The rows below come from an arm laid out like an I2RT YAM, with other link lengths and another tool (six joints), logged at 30 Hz.
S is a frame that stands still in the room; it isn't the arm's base.
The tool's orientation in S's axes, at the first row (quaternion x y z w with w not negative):
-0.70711, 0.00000, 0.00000, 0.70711
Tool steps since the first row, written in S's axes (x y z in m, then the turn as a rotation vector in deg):
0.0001, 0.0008, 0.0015, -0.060, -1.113, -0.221
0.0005, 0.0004, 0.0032, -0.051, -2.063, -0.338
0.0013, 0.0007, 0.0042, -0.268, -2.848, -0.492
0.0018, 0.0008, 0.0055, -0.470, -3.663, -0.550
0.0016, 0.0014, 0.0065, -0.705, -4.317, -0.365
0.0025, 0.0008, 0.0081, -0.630, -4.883, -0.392
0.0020, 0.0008, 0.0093, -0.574, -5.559, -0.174
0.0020, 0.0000, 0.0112, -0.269, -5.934, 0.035
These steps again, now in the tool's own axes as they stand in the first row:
0.0001, -0.0015, 0.0008, -0.060, 0.221, -1.113
0.0005, -0.0032, 0.0004, -0.051, 0.338, -2.063
0.0013, -0.0042, 0.0007, -0.268, 0.492, -2.848
0.0018, -0.0055, 0.0008, -0.470, 0.550, -3.663
0.0016, -0.0065, 0.0014, -0.705, 0.365, -4.317
0.0025, -0.0081, 0.0008, -0.630, 0.392, -4.883
0.0020, -0.0093, 0.0008, -0.574, 0.174, -5.559
0.0020, -0.0112, 0.0000, -0.269, -0.035, -5.934

